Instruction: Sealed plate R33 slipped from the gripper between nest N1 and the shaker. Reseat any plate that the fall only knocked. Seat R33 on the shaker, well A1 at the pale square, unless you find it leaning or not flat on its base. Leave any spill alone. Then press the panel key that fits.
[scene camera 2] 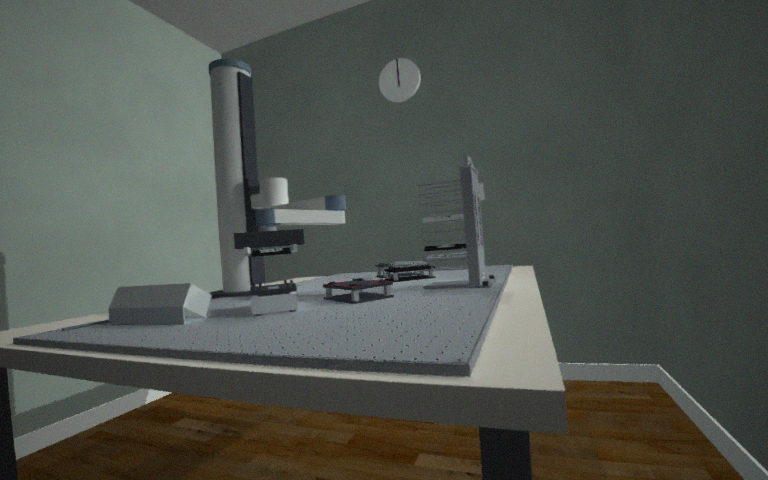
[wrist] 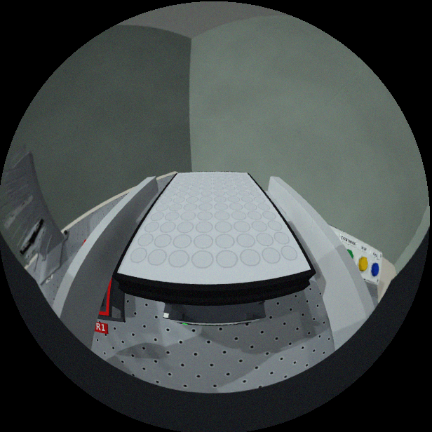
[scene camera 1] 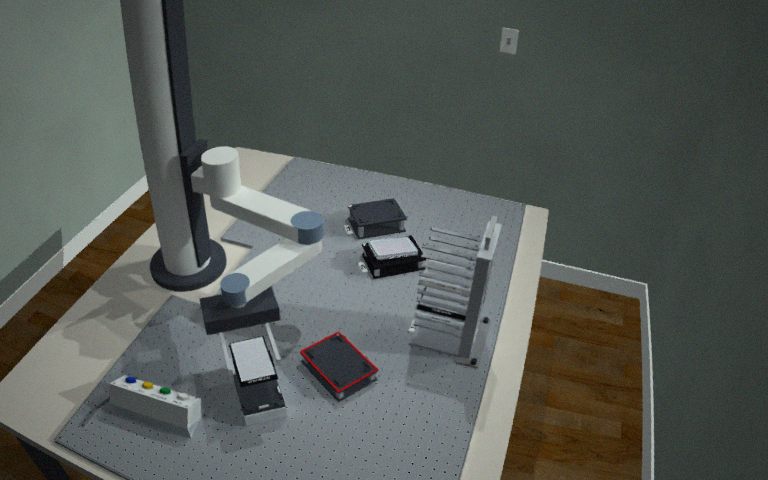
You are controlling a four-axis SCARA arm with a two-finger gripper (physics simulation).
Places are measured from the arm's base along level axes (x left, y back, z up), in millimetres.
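Pixels of known places: gripper, fingertip midpoint: (scene camera 2: 270, 249) (scene camera 1: 254, 367); arm's base, origin of the base link: (scene camera 2: 244, 294) (scene camera 1: 188, 265).
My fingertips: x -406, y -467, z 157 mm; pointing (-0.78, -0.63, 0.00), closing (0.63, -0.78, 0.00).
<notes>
For each thing: its top centre in the pictures, then the offset to it from my fingertips. "spot": a spot on its surface instead.
- black base, middle of its top: (scene camera 1: 252, 358) (scene camera 2: 270, 249) dx +21, dy +17, dz +2 mm
- dark-topped shaker, surface spot: (scene camera 1: 257, 396) spot: dx -13, dy -1, dz -89 mm
- small pale mark, surface spot: (scene camera 1: 263, 406) spot: dx -38, dy -29, dz -84 mm
- nearer back nest, surface spot: (scene camera 1: 396, 269) spot: dx +604, dy -153, dz -139 mm
- key panel, middle of its top: (scene camera 1: 150, 390) (scene camera 2: 158, 284) dx -123, dy +228, dz -60 mm
- red-edged nest, middle of its top: (scene camera 1: 338, 359) (scene camera 2: 356, 280) dx +174, dy -132, dz -98 mm
- dark-topped nest, middle of its top: (scene camera 1: 377, 210) (scene camera 2: 396, 262) dx +807, dy -24, dz -85 mm
- black plate, middle of its top: (scene camera 1: 445, 300) (scene camera 2: 448, 244) dx +393, dy -341, dz -22 mm
My gripper (scene camera 1: 253, 362) (scene camera 2: 274, 249) (wrist: 212, 183) is shut on a plate with a white top and black base (scene camera 1: 252, 357) (scene camera 2: 271, 251) (wrist: 204, 217). The plate is level, above the dark-topped shaker (scene camera 1: 257, 396) (scene camera 2: 274, 302) (wrist: 215, 312), with a gap between them in the second scene view. A small pale mark (scene camera 1: 263, 406) (wrist: 166, 315) shows on the shaker. Another white-topped plate (scene camera 1: 393, 247) (scene camera 2: 408, 264) sits on the nearer back nest (scene camera 1: 396, 269). The key panel (scene camera 1: 152, 404) (scene camera 2: 148, 305) (wrist: 370, 255) has blue, yellow, green and white keys. No spill can be made out.
A red-edged nest (scene camera 1: 339, 362) (scene camera 2: 357, 284) labelled R1 stands right of the shaker in the first scene view. A dark-topped nest (scene camera 1: 376, 212) stands farther back. A tall rack (scene camera 1: 474, 305) (scene camera 2: 473, 226) holds a black plate (scene camera 1: 441, 311) (scene camera 2: 445, 247) near the table's right edge.
</notes>
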